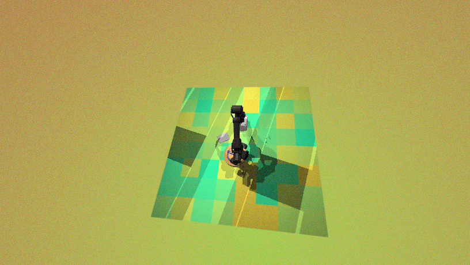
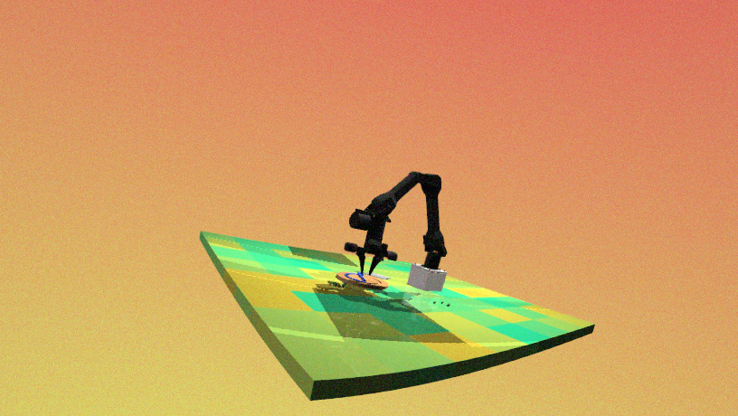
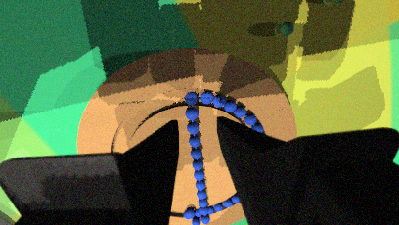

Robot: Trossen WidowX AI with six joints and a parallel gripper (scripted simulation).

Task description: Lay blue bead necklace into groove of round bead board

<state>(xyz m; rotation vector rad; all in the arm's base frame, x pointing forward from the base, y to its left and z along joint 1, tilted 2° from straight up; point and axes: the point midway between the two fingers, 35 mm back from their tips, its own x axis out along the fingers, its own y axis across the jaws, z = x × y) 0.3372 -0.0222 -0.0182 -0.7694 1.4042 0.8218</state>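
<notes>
Right now the round bead board is 30 mm behind my gripper tip, 40 mm to the right of it and 30 mm below it. From my gripper tip the other things lie so: flat grey piece 210 mm behind, 150 mm to the right, 40 mm below.
</notes>
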